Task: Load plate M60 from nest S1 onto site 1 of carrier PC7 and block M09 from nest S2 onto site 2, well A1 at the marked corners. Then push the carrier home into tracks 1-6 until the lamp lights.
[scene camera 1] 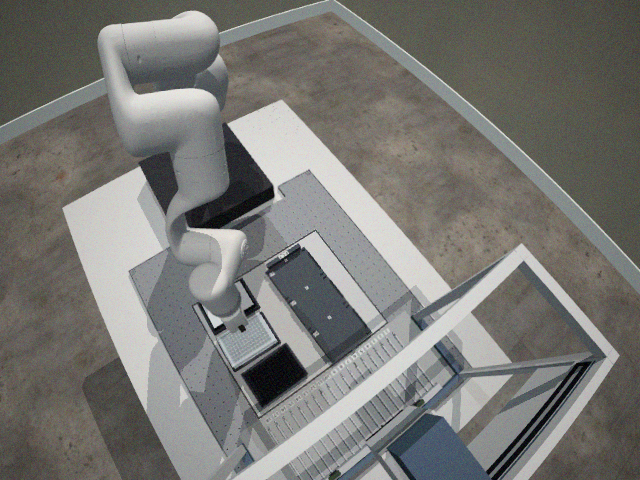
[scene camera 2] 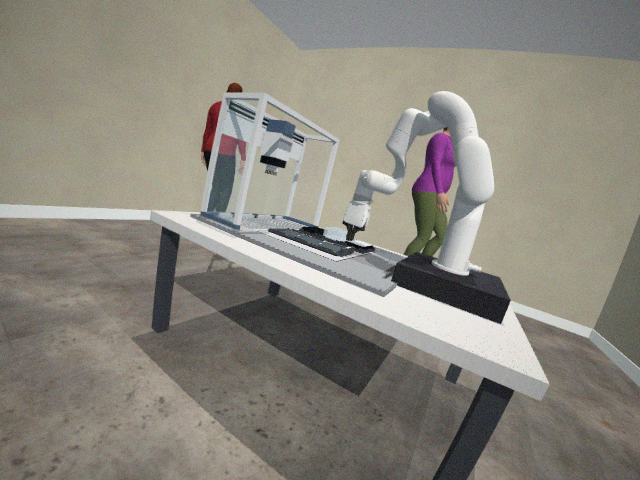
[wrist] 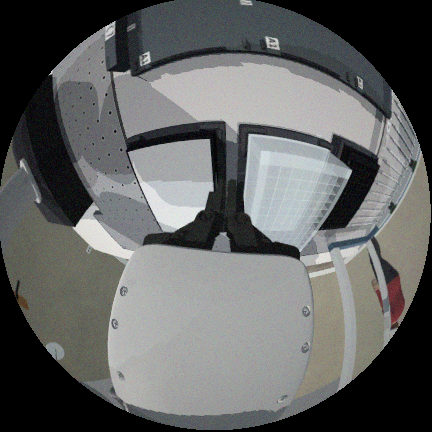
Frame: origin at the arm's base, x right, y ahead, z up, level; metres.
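Seen in the pictures: gripper, fingertip midpoint: (scene camera 2: 348,240) (wrist: 226,191); arm's base, link origin: (scene camera 2: 449,268).
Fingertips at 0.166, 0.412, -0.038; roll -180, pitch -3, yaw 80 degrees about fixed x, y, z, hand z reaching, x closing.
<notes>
Offsets run from my fingertips to a thing's middle, as dx, dy, dz. "pt": to the spot under its first point. Level surfaces: height alone.
A flat white plate @(+0.000, -0.051, -0.004) (scene camera 1: 245,295) (scene camera 2: 360,244) (wrist: 172,167) lies in the black-rimmed nest nearest the arm base. A taller clear, gridded piece @(+0.018, +0.059, +0.010) (scene camera 1: 248,341) (scene camera 2: 334,234) (wrist: 287,190) sits in the middle nest. A black piece @(+0.021, +0.168, -0.004) (scene camera 1: 273,374) (wrist: 355,180) is in the third place. Their labels cannot be read. The dark carrier @(-0.190, +0.097, -0.008) (scene camera 1: 317,302) (scene camera 2: 310,240) (wrist: 200,30) lies parallel to the row, with no plate on it and small A1 marks on its edge. My gripper (scene camera 1: 241,329) (scene camera 2: 351,238) (wrist: 226,191) is shut and empty, above the border between the white plate and the clear piece.
The ribbed track deck @(dz -0.022) (scene camera 1: 351,384) lies beyond the carrier's far end, inside a white-framed enclosure (scene camera 1: 522,253) (scene camera 2: 250,155). A blue-topped head @(pt -0.078, +0.391, +0.437) (scene camera 1: 436,446) (scene camera 2: 280,127) hangs in it. A perforated grey board @(dz -0.023) (scene camera 1: 341,222) (wrist: 92,115) surrounds the work area. Two people stand behind the table.
</notes>
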